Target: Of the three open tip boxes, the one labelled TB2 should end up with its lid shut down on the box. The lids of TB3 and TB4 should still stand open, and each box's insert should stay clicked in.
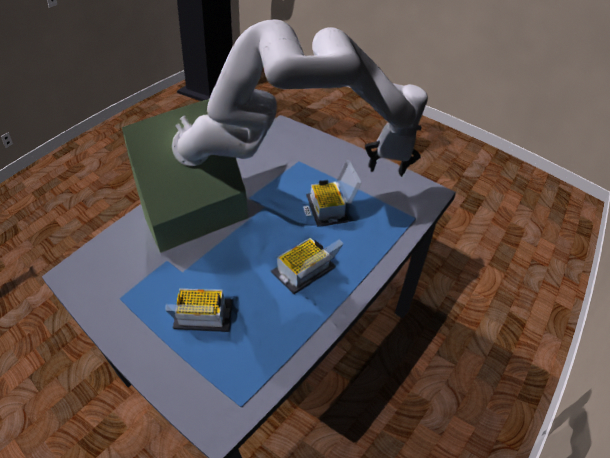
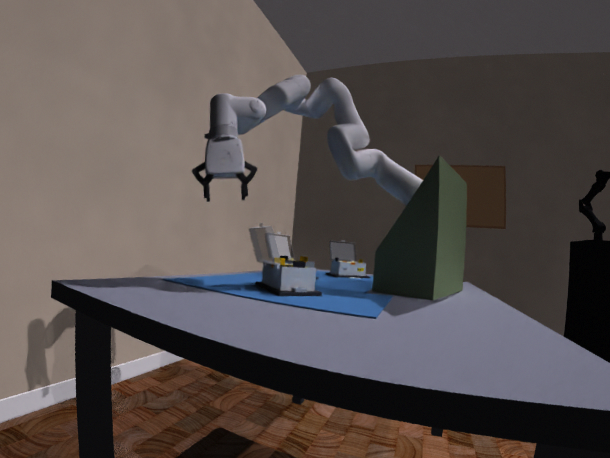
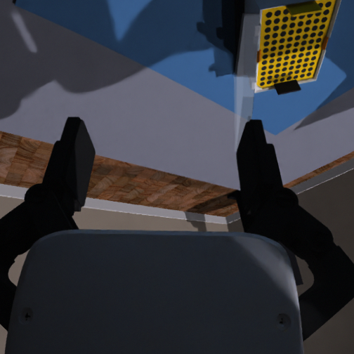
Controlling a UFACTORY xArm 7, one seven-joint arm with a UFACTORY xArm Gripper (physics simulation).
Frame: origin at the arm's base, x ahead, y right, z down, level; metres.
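Seen in the pictures: gripper, fingertip midpoint: (image 1: 385, 171) (image 2: 226, 199); arm's base, link origin: (image 2: 428, 202).
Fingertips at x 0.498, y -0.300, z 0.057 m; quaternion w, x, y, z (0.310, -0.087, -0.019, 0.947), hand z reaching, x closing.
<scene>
Pixels of each thing's top centre, then the offset from my fingertips to it. Level surfaces: height alone.
- TB2 box, top centre: (image 2: 293, 263) (image 1: 324, 193) dx -0.179, dy +0.050, dz +0.144 m
- mat with its yellow insert, top centre: (image 2: 289, 259) (image 1: 328, 191) dx -0.171, dy +0.041, dz +0.135 m
- blue mat, surface height: dz +0.210 m
- grey table, surface height: dz +0.213 m
The TB2 box (image 1: 330, 213) (image 2: 290, 279) (image 3: 258, 75) stands on the mat with its yellow insert (image 1: 327, 195) (image 3: 291, 47) seated inside. Its clear lid (image 1: 350, 181) (image 2: 260, 245) (image 3: 243, 95) stands open on the side toward my gripper. My gripper (image 1: 387, 172) (image 2: 226, 199) (image 3: 164, 134) is open and empty, pointing down, well above the table and out past that lid. Two more boxes, a middle one (image 1: 306, 274) and a front left one (image 1: 200, 320), have their lids open and yellow inserts in place. Their labels cannot be read.
The blue mat (image 1: 240, 360) (image 2: 350, 306) lies on the grey table (image 1: 90, 300) (image 2: 450, 345). A green block (image 1: 195, 200) (image 2: 425, 255) stands at the arm's base. The table's edge runs below and beyond my gripper, with the wood floor past it.
</scene>
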